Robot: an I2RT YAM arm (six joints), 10 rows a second.
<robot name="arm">
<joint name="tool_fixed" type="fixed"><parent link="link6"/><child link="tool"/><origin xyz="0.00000 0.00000 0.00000" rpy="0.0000 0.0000 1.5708"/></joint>
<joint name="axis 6" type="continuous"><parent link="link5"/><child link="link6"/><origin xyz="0.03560 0.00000 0.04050" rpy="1.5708 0.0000 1.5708"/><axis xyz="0 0 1"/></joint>
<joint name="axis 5" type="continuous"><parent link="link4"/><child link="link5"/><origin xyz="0.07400 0.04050 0.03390" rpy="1.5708 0.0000 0.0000"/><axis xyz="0 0 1"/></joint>
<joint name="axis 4" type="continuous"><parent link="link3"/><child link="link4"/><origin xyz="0.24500 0.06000 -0.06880" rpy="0.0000 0.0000 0.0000"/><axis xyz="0 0 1"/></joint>
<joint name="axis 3" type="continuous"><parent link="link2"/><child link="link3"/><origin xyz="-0.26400 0.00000 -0.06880" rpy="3.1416 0.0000 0.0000"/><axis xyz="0 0 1"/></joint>
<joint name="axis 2" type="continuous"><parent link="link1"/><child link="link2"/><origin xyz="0.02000 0.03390 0.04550" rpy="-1.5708 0.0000 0.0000"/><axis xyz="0 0 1"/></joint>
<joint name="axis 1" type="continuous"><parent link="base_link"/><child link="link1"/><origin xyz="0.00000 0.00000 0.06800" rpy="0.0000 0.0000 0.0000"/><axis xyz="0 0 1"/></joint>
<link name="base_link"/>
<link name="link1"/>
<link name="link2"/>
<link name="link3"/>
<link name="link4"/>
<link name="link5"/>
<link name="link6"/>
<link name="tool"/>
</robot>
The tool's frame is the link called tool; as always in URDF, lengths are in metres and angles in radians. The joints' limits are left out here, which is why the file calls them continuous.
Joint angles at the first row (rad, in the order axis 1, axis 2, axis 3, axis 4, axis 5, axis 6):
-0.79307, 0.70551, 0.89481, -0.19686, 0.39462, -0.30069
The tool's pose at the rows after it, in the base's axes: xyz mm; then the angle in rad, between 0 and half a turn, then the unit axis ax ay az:
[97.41, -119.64, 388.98, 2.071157, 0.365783, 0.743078, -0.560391]
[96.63, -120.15, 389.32, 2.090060, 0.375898, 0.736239, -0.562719]
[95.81, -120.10, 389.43, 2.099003, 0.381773, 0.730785, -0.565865]
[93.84, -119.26, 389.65, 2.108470, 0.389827, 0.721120, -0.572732]
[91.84, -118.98, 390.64, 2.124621, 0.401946, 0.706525, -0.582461]
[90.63, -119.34, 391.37, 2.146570, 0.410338, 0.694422, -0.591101]
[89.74, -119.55, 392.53, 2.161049, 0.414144, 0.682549, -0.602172]
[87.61, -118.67, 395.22, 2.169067, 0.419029, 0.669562, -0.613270]
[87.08, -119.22, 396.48, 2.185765, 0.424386, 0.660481, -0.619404]
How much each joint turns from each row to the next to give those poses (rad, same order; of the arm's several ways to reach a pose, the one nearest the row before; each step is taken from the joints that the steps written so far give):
0.00020, -0.00288, 0.00412, -0.01593, 0.02706, 0.00769
-0.00023, 0.00310, 0.00574, -0.01107, 0.02722, 0.00581
0.00003, -0.00106, 0.00040, -0.00162, 0.01733, 0.00186
-0.00001, -0.00682, -0.00301, 0.00297, 0.02574, 0.00001
0.00000, -0.00336, -0.00008, 0.00545, 0.03957, 0.00000
0.00002, 0.00092, 0.00153, 0.00322, 0.03680, -0.00561
0.00080, -0.00036, -0.00189, 0.01679, 0.03032, -0.01464
-0.00084, -0.00471, 0.00187, 0.01438, 0.02662, -0.01251
0.00001, 0.00368, 0.00383, 0.00470, 0.02679, -0.00661

